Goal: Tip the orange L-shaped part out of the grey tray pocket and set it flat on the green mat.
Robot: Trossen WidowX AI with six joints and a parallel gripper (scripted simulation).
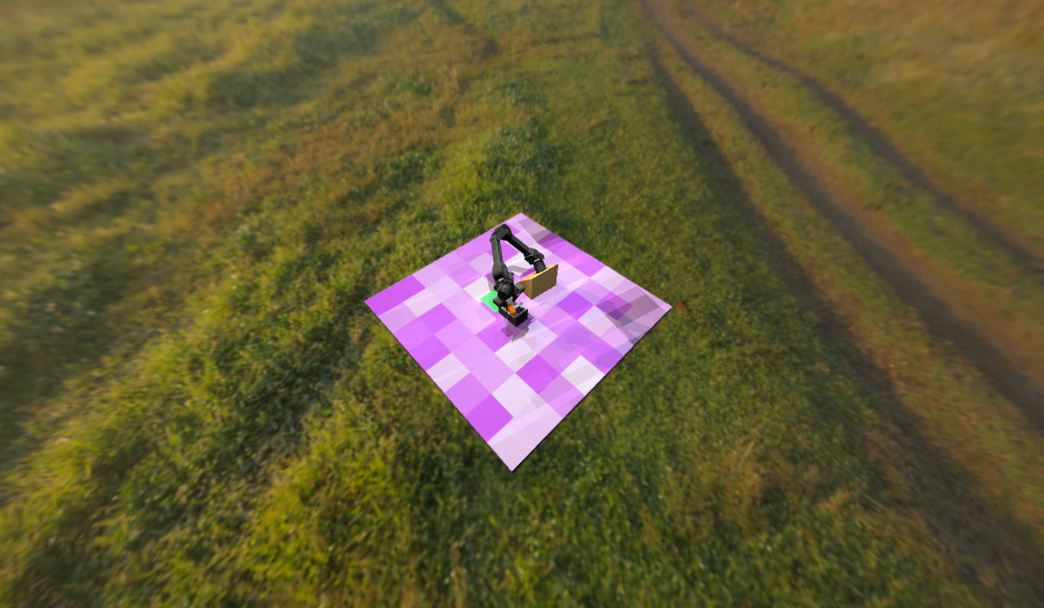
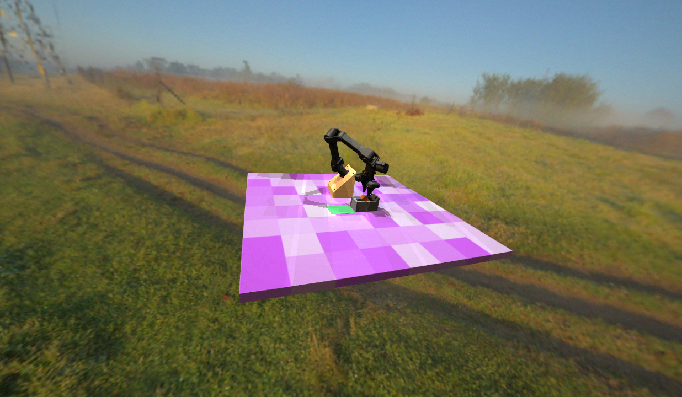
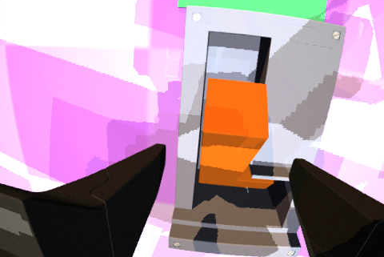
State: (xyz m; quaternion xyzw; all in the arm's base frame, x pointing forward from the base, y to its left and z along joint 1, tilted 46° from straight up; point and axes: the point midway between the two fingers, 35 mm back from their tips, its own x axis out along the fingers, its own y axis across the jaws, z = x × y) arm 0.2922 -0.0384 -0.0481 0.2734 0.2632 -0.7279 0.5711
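The orange L-shaped part lies 6 cm below my gripper tip, 3 cm to the left of it and 1 cm behind it. Also, from my gripper tip: green mat (14 cm to the right, 12 cm below, 3 cm behind).
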